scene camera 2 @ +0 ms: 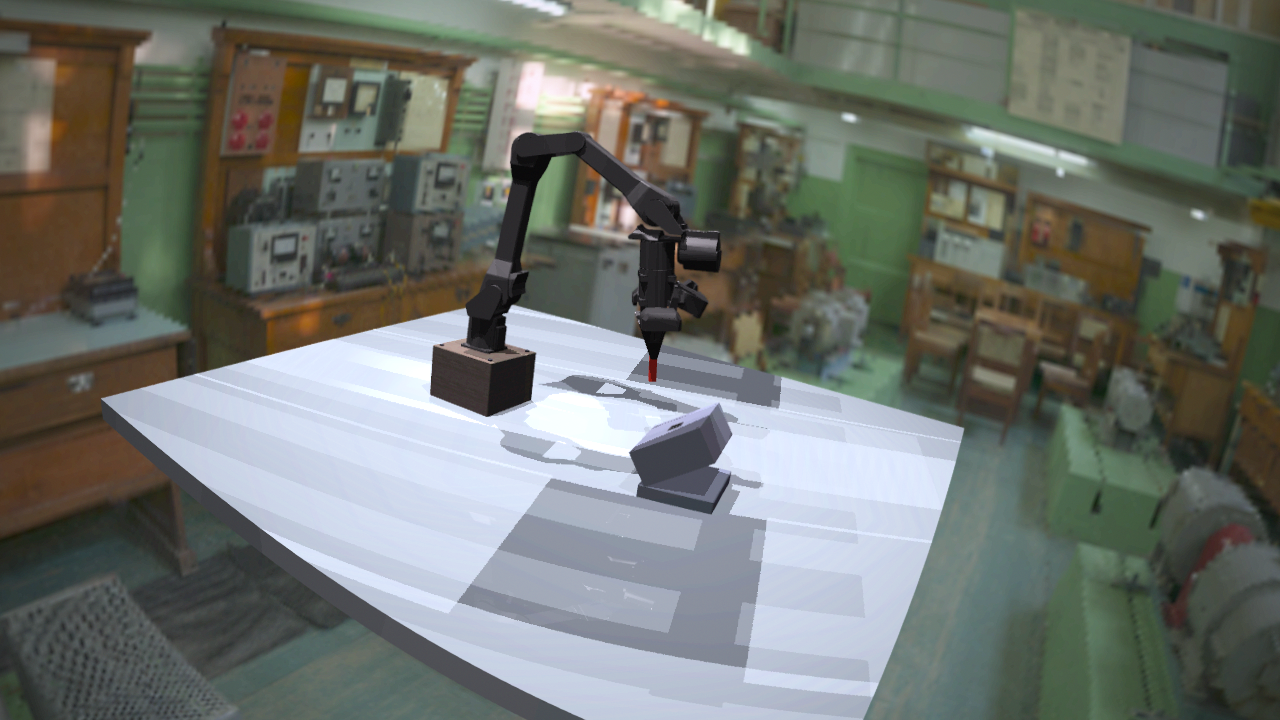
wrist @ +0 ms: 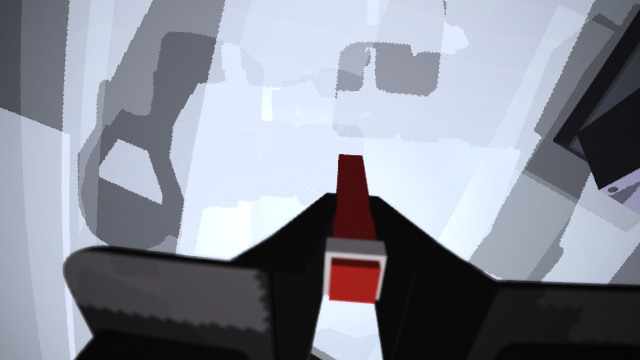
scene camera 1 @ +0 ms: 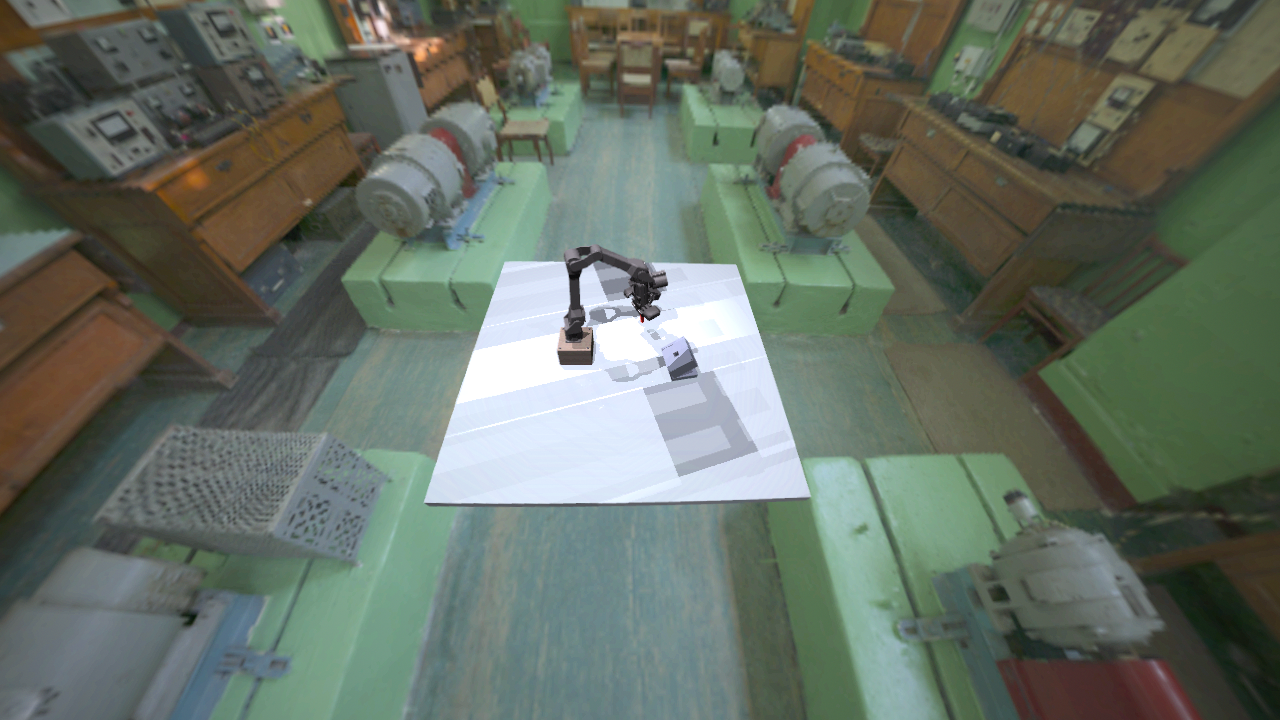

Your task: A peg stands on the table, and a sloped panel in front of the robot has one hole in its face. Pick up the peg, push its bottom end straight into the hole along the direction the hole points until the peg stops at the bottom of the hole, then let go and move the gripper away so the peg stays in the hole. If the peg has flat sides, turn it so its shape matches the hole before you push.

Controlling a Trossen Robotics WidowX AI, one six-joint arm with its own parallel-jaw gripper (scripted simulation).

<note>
My gripper carries a red square-sided peg. Also in view: a grey sloped panel.
My gripper also shows in the wrist view and in scene camera 1.
</note>
